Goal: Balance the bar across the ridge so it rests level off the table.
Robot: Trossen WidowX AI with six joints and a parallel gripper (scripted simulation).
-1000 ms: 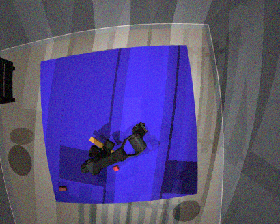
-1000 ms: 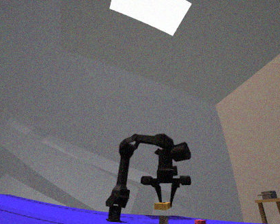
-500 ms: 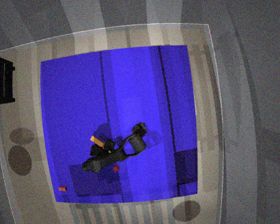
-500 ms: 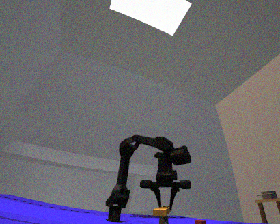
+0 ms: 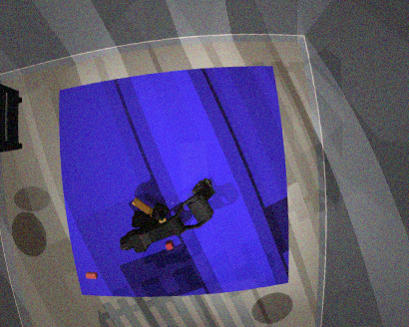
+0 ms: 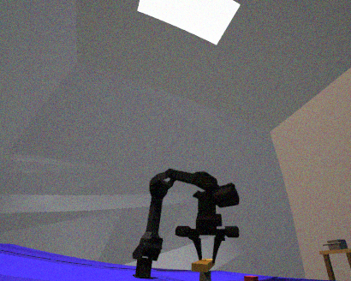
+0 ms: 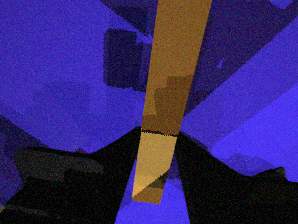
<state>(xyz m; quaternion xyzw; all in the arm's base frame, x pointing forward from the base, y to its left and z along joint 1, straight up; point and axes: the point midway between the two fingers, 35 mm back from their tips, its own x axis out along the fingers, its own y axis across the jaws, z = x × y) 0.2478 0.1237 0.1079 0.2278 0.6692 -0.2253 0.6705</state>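
Right now the yellow bar is 2 cm to the right of my gripper tip and 2 cm ahead of it. The rest, counted from my gripper tip: flat red piece: 49 cm ahead, 38 cm to the left, 7 cm below.
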